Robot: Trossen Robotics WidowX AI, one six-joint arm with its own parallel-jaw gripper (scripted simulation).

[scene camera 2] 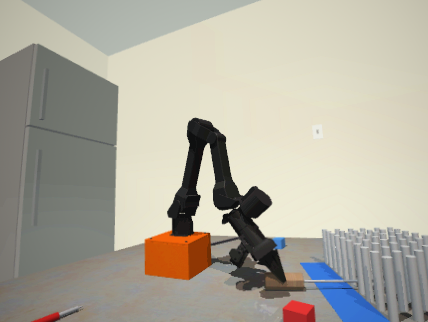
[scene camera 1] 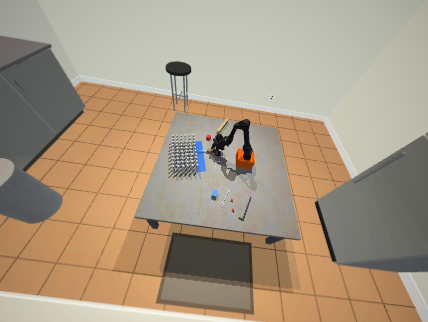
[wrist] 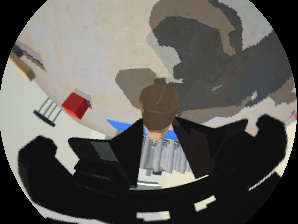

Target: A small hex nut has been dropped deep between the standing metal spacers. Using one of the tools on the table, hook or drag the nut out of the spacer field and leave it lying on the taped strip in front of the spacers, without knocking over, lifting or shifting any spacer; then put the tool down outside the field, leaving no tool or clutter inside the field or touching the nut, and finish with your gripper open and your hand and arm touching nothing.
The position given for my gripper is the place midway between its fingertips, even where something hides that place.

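My gripper is visible to me at (scene camera 2: 283, 281), and I find the same gripper at (wrist: 157, 120). Then there is a wooden-handled tool (scene camera 2: 294, 281), and the wrist view gives me the tool too, at (wrist: 159, 104).
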